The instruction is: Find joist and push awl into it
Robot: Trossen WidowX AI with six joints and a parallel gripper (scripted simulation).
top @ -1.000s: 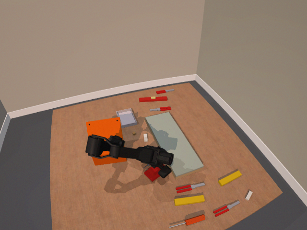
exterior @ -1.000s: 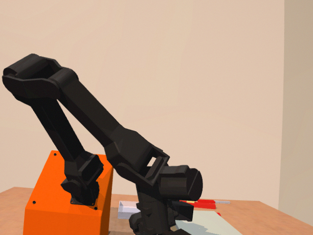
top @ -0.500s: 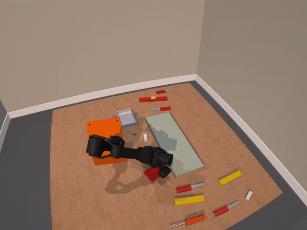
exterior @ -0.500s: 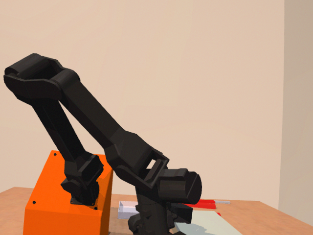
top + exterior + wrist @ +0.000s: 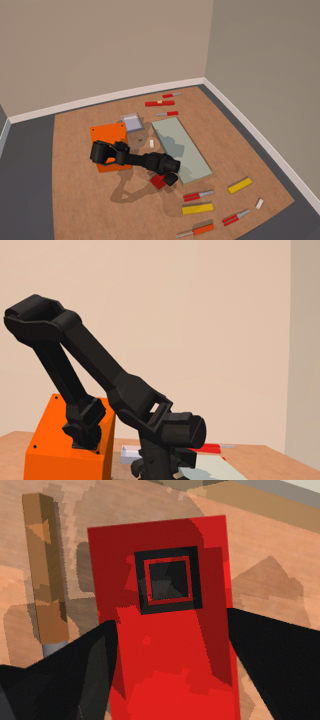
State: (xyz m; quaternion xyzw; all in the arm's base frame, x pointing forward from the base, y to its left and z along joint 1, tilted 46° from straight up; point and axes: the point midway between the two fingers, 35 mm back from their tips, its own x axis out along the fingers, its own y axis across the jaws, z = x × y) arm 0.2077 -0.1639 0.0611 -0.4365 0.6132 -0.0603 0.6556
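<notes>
Right now the awl is 3 cm behind my gripper tip, 6 cm to the left of it and 2 cm below it. Also, from my gripper tip: small brown cube (8 cm behind, 33 cm to the left, 2 cm below); red stud finder (2 cm above); square light (2 cm ahead, 1 cm to the left, 3 cm above).
</notes>
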